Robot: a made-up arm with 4 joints.
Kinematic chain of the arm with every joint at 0, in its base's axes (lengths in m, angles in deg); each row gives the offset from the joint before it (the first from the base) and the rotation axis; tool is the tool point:
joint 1: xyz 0 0 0.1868 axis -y
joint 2: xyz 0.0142 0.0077 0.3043 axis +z
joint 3: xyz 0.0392 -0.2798 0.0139 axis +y
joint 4: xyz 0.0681 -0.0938 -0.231 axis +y
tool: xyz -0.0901 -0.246 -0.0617
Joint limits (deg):
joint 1: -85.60..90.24
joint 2: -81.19..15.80
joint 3: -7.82..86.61
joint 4: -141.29..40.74
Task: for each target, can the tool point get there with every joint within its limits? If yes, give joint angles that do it. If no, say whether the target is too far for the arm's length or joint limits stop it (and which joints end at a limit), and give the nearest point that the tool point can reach.
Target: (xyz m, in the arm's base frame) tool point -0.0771 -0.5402 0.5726
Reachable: yes | joints -52.77 -13.74 58.73 -7.32
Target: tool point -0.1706 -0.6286 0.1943
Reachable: yes | joints 29.02 5.09 56.53 -46.29
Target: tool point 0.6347 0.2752 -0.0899
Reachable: no: joint limits stop it (at a limit: joint 1, joint 2) | nearest point 0.0130 -0.0070 -0.4237 | short by 0.760 m
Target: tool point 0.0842 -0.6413 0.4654
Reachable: yes | joints -48.70 7.93 73.83 -6.94
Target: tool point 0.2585 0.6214 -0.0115
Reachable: no: joint limits stop it (at a limit: joint 1, joint 2) | nearest point -0.0890 0.1378 -0.4465 | short by 0.738 m
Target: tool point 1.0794 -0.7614 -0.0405
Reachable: no: too far | nearest point 0.4243 -0.5212 0.0974 | short by 0.711 m
